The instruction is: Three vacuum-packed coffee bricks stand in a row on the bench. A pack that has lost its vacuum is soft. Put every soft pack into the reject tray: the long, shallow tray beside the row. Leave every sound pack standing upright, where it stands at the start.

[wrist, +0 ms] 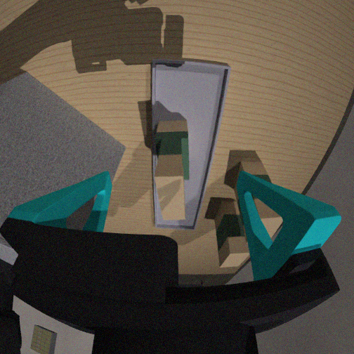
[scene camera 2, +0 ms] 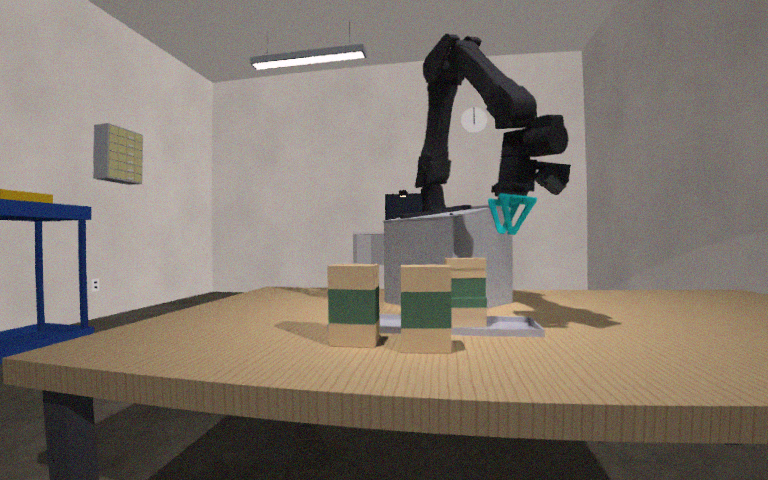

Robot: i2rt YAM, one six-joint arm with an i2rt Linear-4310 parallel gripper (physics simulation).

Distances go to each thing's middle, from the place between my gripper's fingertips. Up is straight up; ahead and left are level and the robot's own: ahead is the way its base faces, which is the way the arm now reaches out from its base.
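My gripper is 21 cm above the reject tray (wrist: 182, 91), and it is also 1 cm past the tray and 15 cm to the left of it.
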